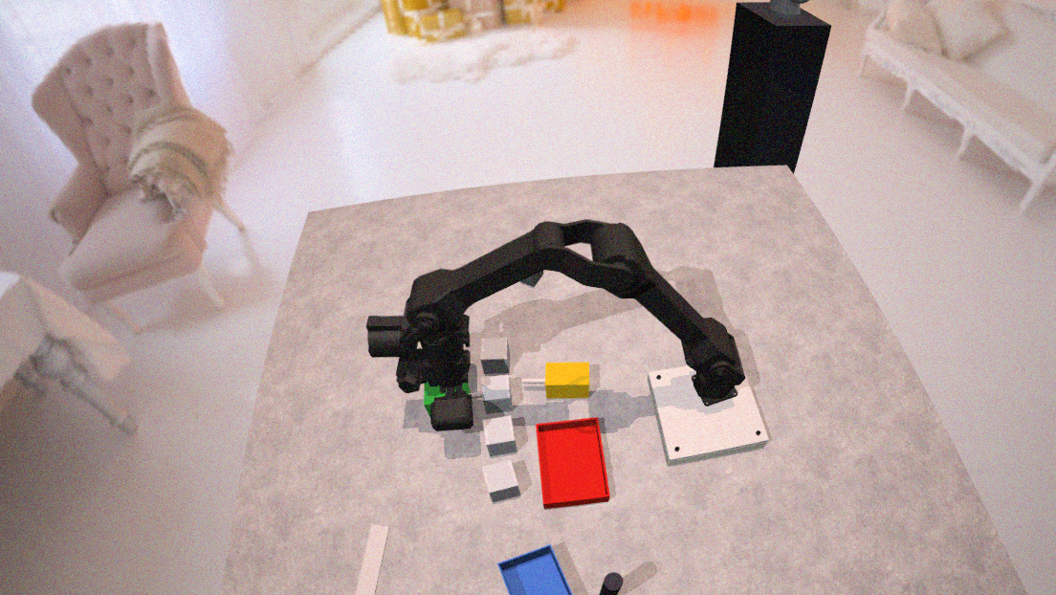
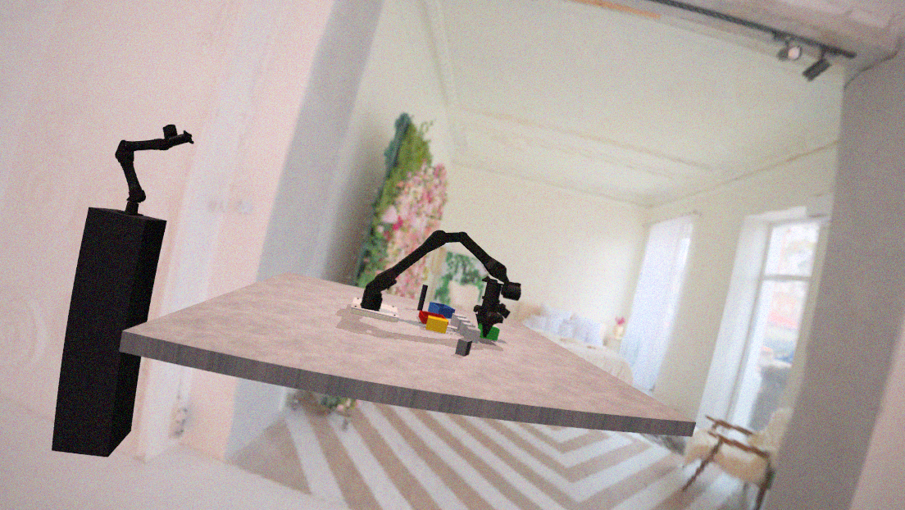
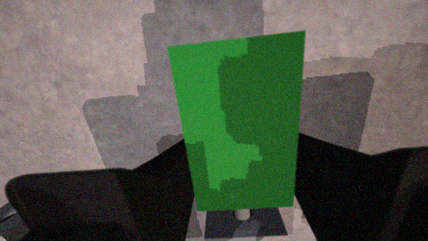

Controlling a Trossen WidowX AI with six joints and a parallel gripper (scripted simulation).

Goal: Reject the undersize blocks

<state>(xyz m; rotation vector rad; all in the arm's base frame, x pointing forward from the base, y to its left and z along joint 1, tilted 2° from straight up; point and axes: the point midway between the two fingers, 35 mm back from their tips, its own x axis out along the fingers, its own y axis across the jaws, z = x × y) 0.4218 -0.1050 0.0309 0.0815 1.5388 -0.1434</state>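
My gripper tip is 1 cm past the green GO gauge and 2 cm below it. The rest, counted from my gripper tip: red reject tray (15 cm behind, 16 cm to the left); then dark cube (19 cm behind, 25 cm to the right, 1 cm above); then yellow gauge (16 cm behind, 1 cm to the left, 1 cm above).
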